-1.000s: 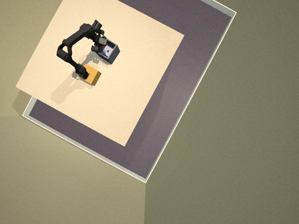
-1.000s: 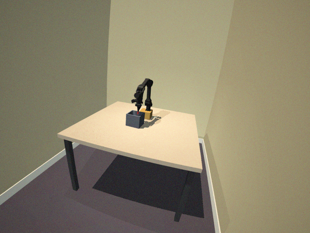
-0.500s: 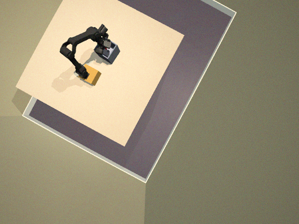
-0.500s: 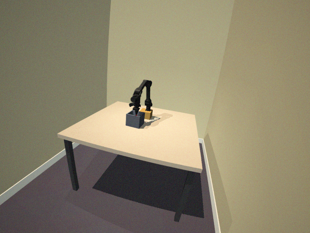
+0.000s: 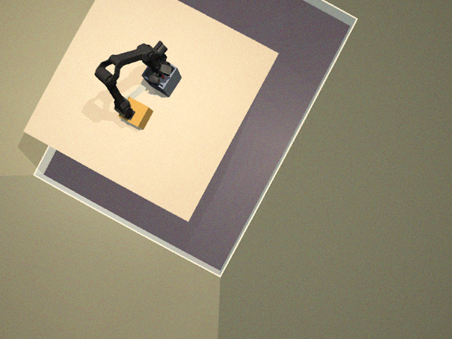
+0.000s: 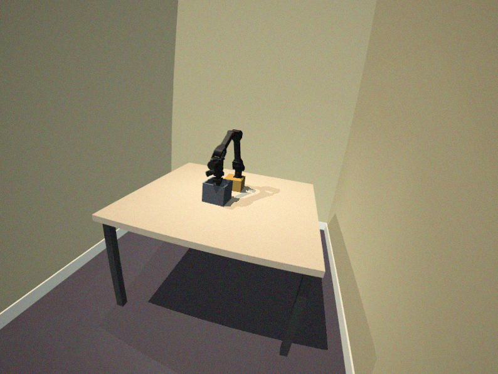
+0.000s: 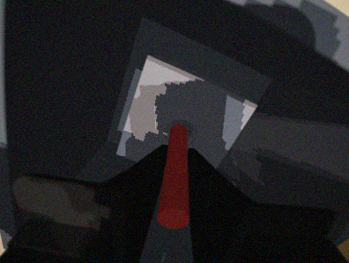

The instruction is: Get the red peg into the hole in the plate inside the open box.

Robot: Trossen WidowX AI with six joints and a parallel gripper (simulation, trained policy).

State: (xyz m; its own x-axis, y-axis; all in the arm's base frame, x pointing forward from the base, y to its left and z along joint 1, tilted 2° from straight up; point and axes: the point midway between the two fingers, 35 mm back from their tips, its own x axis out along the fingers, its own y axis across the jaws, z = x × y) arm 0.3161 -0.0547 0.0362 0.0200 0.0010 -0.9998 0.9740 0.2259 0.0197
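Right now my gripper tip is right at the red peg. The rest, counted from my gripper tip: grey plate 40 mm below.
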